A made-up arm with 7 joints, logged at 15 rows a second.
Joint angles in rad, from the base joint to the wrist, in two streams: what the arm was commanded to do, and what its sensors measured. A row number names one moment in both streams.
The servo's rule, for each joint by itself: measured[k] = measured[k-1] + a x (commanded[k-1-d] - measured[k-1]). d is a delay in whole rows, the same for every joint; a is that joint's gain. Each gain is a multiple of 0.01, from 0.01 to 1. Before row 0 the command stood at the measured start. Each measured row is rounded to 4 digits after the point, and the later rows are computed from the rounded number. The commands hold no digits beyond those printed.
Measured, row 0:
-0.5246 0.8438 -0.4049 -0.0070 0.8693 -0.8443 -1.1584
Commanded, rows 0 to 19:
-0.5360 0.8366 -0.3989 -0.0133 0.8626 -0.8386 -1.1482
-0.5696 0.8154 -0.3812 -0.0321 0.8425 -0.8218 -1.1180
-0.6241 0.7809 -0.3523 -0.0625 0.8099 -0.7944 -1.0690
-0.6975 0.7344 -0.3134 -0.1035 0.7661 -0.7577 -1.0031
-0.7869 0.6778 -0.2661 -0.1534 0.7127 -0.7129 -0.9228
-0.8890 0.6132 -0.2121 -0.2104 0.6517 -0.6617 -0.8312
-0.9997 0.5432 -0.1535 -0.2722 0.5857 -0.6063 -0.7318
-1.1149 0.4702 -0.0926 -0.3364 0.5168 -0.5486 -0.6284
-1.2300 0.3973 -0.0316 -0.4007 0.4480 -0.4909 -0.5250
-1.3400 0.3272 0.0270 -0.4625 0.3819 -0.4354 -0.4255
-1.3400 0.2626 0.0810 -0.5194 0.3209 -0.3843 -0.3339
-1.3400 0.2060 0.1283 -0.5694 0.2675 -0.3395 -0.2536
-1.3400 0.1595 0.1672 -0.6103 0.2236 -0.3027 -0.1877
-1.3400 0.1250 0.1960 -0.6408 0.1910 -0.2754 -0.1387
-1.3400 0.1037 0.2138 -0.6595 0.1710 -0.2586 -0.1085
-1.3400 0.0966 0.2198 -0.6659 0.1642 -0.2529 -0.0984
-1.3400 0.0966 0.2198 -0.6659 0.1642 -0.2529 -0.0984
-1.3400 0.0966 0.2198 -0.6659 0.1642 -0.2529 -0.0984
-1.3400 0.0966 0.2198 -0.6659 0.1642 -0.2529 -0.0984
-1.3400 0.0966 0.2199 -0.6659 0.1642 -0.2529 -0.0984
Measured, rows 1 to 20:
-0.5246 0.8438 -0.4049 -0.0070 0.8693 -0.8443 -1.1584
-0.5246 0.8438 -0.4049 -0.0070 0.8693 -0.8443 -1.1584
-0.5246 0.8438 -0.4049 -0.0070 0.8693 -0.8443 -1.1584
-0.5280 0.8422 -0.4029 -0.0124 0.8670 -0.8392 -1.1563
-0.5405 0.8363 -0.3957 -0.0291 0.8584 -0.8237 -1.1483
-0.5656 0.8241 -0.3814 -0.0575 0.8414 -0.7976 -1.1316
-0.6052 0.8044 -0.3590 -0.0966 0.8150 -0.7621 -1.1046
-0.6597 0.7765 -0.3283 -0.1449 0.7792 -0.7183 -1.0664
-0.7285 0.7406 -0.2900 -0.2006 0.7346 -0.6679 -1.0170
-0.8099 0.6972 -0.2450 -0.2615 0.6825 -0.6131 -0.9571
-0.9014 0.6473 -0.1947 -0.3252 0.6245 -0.5557 -0.8881
-1.0000 0.5923 -0.1409 -0.3894 0.5627 -0.4980 -0.8118
-1.1020 0.5340 -0.0855 -0.4515 0.4994 -0.4423 -0.7307
-1.1734 0.4743 -0.0306 -0.5092 0.4369 -0.3907 -0.6474
-1.2234 0.4153 0.0218 -0.5604 0.3776 -0.3451 -0.5647
-1.2584 0.3590 0.0698 -0.6028 0.3237 -0.3074 -0.4855
-1.2829 0.3075 0.1114 -0.6351 0.2773 -0.2789 -0.4127
-1.3000 0.2627 0.1452 -0.6558 0.2401 -0.2608 -0.3488
-1.3120 0.2262 0.1698 -0.6644 0.2135 -0.2538 -0.2962
-1.3204 0.1977 0.1863 -0.6657 0.1962 -0.2530 -0.2547
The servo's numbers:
d 3
a 0.30 0.22 0.33 0.85 0.35 0.89 0.21

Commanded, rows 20 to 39:
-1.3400 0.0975 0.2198 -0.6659 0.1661 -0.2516 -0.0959
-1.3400 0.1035 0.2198 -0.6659 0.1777 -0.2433 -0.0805
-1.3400 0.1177 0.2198 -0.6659 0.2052 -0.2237 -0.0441
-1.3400 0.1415 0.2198 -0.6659 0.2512 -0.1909 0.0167
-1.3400 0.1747 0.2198 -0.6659 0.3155 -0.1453 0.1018
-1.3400 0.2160 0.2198 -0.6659 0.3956 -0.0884 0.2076
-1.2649 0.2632 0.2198 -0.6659 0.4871 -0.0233 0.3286
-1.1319 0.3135 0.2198 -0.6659 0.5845 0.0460 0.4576
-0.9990 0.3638 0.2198 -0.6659 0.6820 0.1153 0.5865
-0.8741 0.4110 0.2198 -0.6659 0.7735 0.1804 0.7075
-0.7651 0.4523 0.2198 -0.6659 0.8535 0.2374 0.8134
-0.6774 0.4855 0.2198 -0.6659 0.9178 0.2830 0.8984
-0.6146 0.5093 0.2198 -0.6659 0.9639 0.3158 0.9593
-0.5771 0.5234 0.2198 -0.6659 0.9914 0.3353 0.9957
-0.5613 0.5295 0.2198 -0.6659 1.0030 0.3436 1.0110
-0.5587 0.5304 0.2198 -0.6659 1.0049 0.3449 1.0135
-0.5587 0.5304 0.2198 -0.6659 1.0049 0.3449 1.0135
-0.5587 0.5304 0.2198 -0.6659 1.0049 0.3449 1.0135
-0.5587 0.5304 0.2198 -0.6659 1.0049 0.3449 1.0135
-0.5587 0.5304 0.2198 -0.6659 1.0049 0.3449 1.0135
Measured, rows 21 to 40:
-1.3263 0.1755 0.1974 -0.6659 0.1850 -0.2529 -0.2219
-1.3304 0.1581 0.2048 -0.6659 0.1777 -0.2529 -0.1960
-1.3333 0.1446 0.2098 -0.6659 0.1730 -0.2529 -0.1755
-1.3353 0.1342 0.2131 -0.6659 0.1706 -0.2517 -0.1588
-1.3367 0.1274 0.2153 -0.6659 0.1731 -0.2442 -0.1424
-1.3377 0.1253 0.2168 -0.6659 0.1843 -0.2260 -0.1218
-1.3384 0.1289 0.2178 -0.6659 0.2077 -0.1948 -0.0927
-1.3389 0.1390 0.2185 -0.6659 0.2454 -0.1507 -0.0519
-1.3392 0.1559 0.2189 -0.6659 0.2980 -0.0953 0.0026
-1.3169 0.1795 0.2192 -0.6659 0.3642 -0.0312 0.0711
-1.2614 0.2090 0.2194 -0.6659 0.4413 0.0375 0.1523
-1.1827 0.2431 0.2195 -0.6659 0.5255 0.1067 0.2435
-1.0901 0.2800 0.2196 -0.6659 0.6123 0.1723 0.3409
-0.9926 0.3179 0.2197 -0.6659 0.6967 0.2302 0.4401
-0.8980 0.3548 0.2197 -0.6659 0.7741 0.2772 0.5363
-0.8130 0.3888 0.2197 -0.6659 0.8405 0.3116 0.6251
-0.7422 0.4184 0.2197 -0.6659 0.8933 0.3327 0.7029
-0.6879 0.4428 0.2197 -0.6659 0.9317 0.3424 0.7676
-0.6491 0.4621 0.2197 -0.6659 0.9573 0.3446 0.8192
-0.6220 0.4771 0.2197 -0.6659 0.9740 0.3449 0.8600

